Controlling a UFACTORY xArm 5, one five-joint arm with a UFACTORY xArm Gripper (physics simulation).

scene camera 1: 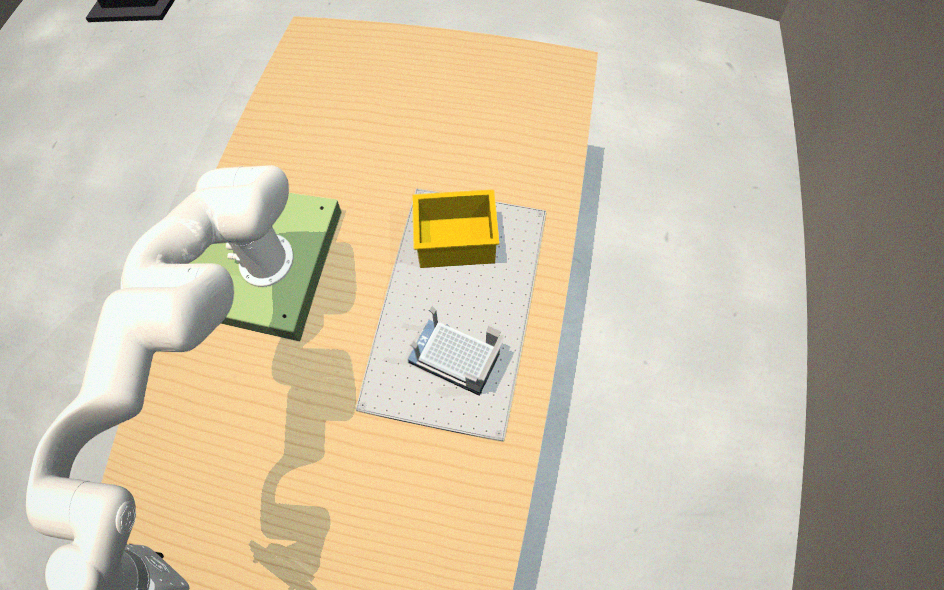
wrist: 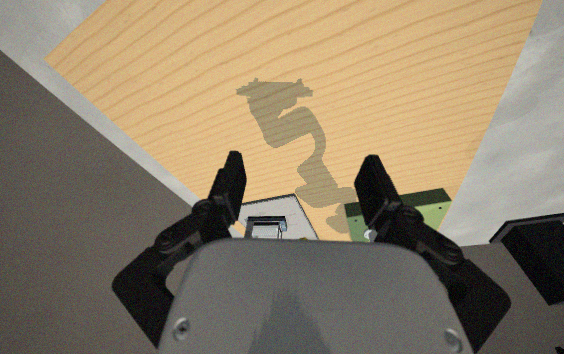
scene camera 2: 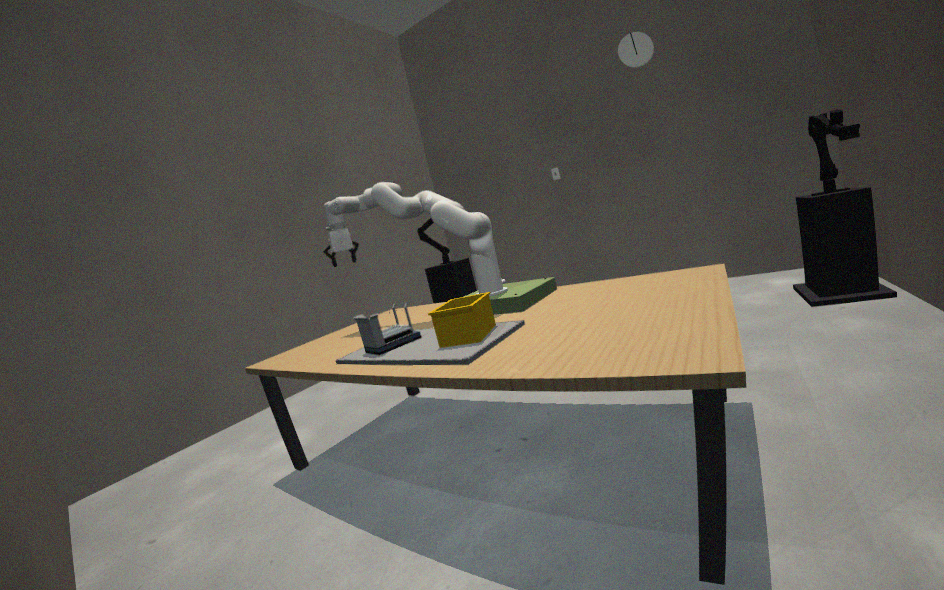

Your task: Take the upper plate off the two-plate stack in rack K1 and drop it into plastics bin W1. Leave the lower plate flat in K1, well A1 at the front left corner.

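Frame: origin at the arm's base, x right, y ahead, z up, level; millimetres.
Where they show: gripper, fingertip midpoint: (scene camera 1: pixel 178 580) (wrist: pixel 301 167) (scene camera 2: pixel 345 264); arm's base at its link origin: (scene camera 1: pixel 266 260) (scene camera 2: pixel 491 293).
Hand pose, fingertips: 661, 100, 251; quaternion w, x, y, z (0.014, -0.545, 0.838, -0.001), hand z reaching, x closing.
Each offset is from my fingertips to the top centre of the thing, as dx, dy, dz. Level surfaces: height alone.
Rack K1 @(-526, +338, -174) (scene camera 1: pixel 422 340) (scene camera 2: pixel 373 335) (wrist: pixel 266 218) has a dark blue-grey base and upright corner posts and stands on the perforated board. The white upper plate @(-525, +344, -242) (scene camera 1: pixel 458 352), with a grid of wells, lies between its posts; the lower plate is mostly hidden beneath it. Plastics bin W1 @(-790, +294, -194) (scene camera 1: pixel 455 255) (scene camera 2: pixel 465 329), a yellow box, stands on the same board, apart from the rack; its visible inside is empty. My gripper (scene camera 2: pixel 344 263) (wrist: pixel 301 167) is open and empty, high above the table and well away from the rack. Its fingers do not show in scene camera 1.
The grey perforated board @(-645, +319, -293) (scene camera 1: pixel 459 292) (scene camera 2: pixel 417 356) (wrist: pixel 304 217) lies on the wooden table @(dz -307) (scene camera 1: pixel 431 104) (scene camera 2: pixel 612 327) (wrist: pixel 375 65). The green base slab (scene camera 1: pixel 306 278) (scene camera 2: pixel 532 294) (wrist: pixel 435 215) carries the arm beside the board. Black pedestals (scene camera 2: pixel 838 236) (wrist: pixel 537 250) stand off the table.
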